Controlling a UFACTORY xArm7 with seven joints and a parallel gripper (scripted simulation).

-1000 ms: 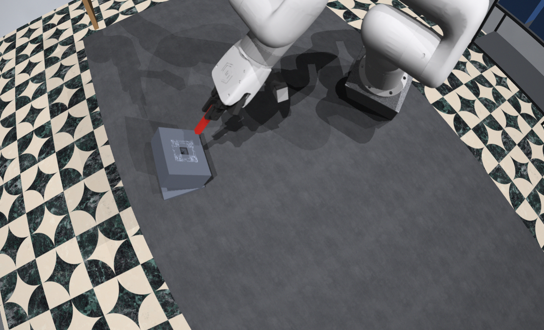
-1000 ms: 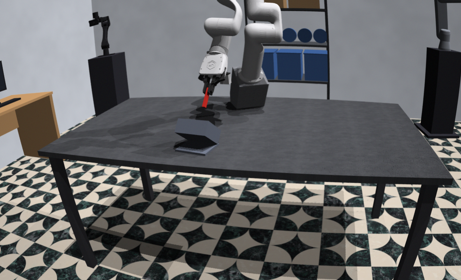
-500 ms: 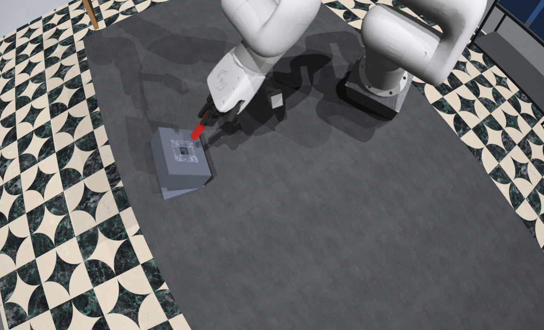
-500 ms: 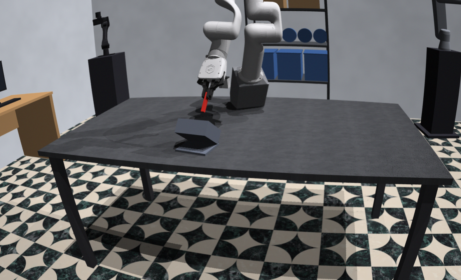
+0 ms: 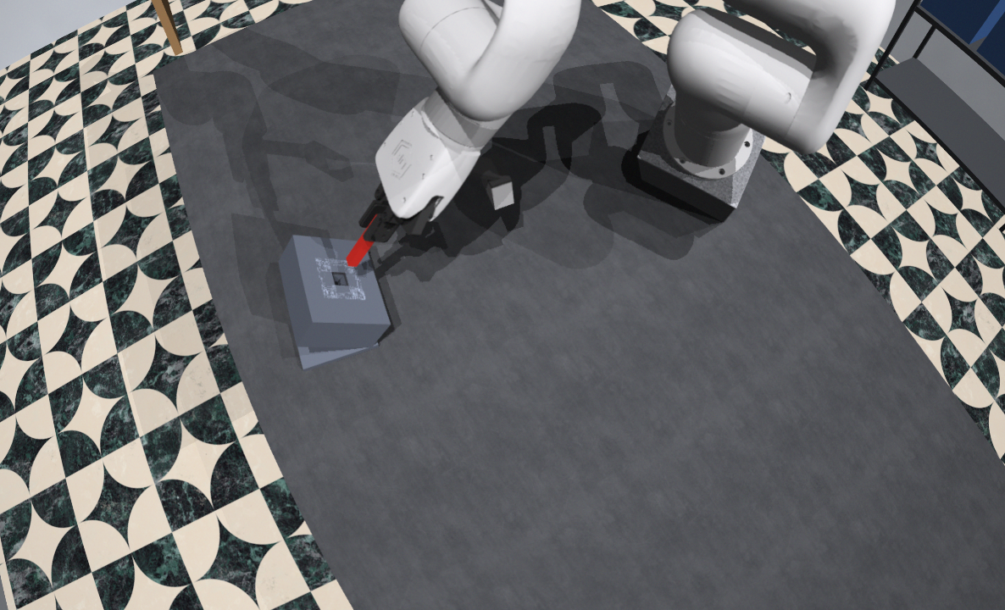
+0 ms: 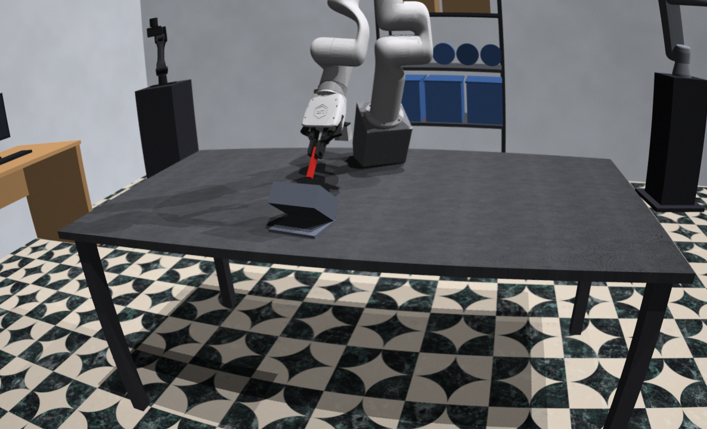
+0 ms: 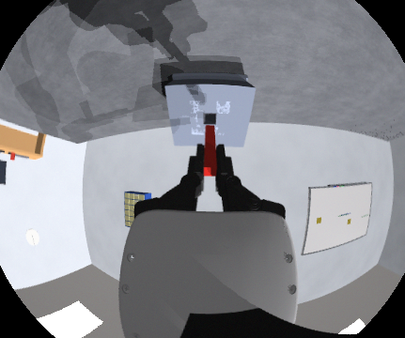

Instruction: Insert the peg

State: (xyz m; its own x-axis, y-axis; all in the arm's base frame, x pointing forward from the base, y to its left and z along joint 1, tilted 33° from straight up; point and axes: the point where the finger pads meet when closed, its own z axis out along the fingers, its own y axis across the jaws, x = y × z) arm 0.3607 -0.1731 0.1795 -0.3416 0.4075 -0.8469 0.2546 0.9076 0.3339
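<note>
Right now my hand is 90 mm short of the flat plate, 30 mm to the left of it and 170 mm above it. From my hand the other things lie so: red peg: 20 mm ahead, 10 mm to the right, 30 mm below.
</note>
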